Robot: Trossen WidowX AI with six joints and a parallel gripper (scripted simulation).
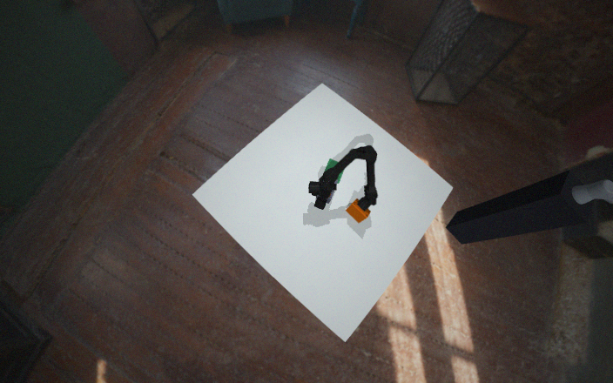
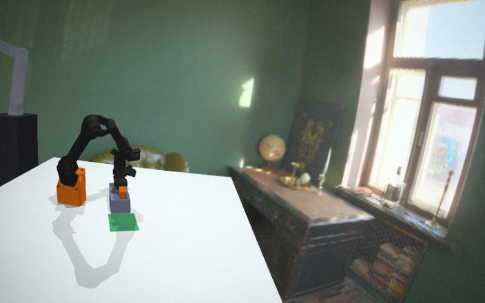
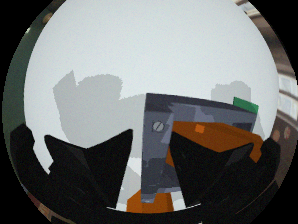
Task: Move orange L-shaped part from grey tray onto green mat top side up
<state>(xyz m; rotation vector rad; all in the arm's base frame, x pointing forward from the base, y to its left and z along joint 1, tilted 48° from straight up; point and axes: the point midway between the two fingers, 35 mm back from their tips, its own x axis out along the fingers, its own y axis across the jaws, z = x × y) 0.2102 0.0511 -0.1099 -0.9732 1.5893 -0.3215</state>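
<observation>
My gripper tip is 5 cm to the left of the orange L-shaped part, 1 cm below it and 1 cm short of it. From my gripper tip the other things lie so: green mat (21 cm to the right, 9 cm ahead, 5 cm below).
</observation>
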